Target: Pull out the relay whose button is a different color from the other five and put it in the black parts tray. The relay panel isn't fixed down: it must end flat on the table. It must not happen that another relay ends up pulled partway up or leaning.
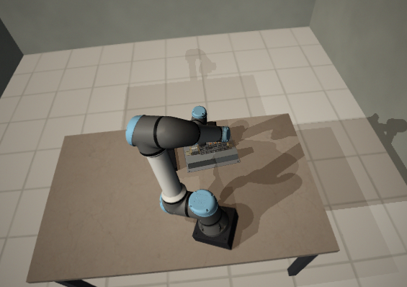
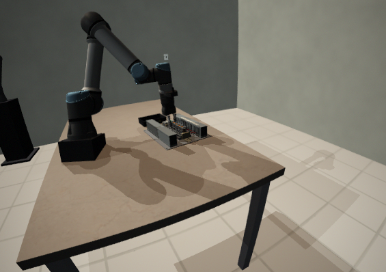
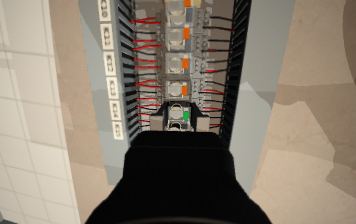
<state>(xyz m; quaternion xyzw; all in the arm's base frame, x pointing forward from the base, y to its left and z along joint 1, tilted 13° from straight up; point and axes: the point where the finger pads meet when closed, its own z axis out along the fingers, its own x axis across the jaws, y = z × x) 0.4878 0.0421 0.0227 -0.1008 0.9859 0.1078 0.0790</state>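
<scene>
My gripper is now 1 cm above the relay. From my hand the other things lie so: black parts tray: 24 cm to the left, 8 cm behind, 4 cm below; then relay panel: 3 cm below, 2 cm to the right, 1 cm ahead.
</scene>
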